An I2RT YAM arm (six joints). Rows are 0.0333 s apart.
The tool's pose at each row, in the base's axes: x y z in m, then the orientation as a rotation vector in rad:
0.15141, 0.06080, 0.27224, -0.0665, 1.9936, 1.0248
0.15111, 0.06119, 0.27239, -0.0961, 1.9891, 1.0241
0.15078, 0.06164, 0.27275, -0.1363, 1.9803, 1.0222
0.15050, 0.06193, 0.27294, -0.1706, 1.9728, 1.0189
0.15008, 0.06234, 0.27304, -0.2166, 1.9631, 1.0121
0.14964, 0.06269, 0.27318, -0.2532, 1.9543, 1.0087
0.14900, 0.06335, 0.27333, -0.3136, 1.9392, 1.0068
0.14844, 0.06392, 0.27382, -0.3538, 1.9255, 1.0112
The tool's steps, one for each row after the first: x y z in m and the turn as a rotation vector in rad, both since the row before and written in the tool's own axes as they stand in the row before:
0.00020, 0.00047, 0.00002, -0.0113, 0.0064, -0.0204
0.00007, 0.00066, -0.00001, -0.0156, 0.0065, -0.0288
0.00011, 0.00043, -0.00003, -0.0123, 0.0055, -0.0252
0.00028, 0.00053, -0.00001, -0.0149, 0.0078, -0.0347
0.00023, 0.00053, -0.00006, -0.0135, 0.0061, -0.0269
0.00039, 0.00085, 0.00005, -0.0252, 0.0110, -0.0424
0.00001, 0.00094, -0.00004, -0.0216, 0.0056, -0.0265

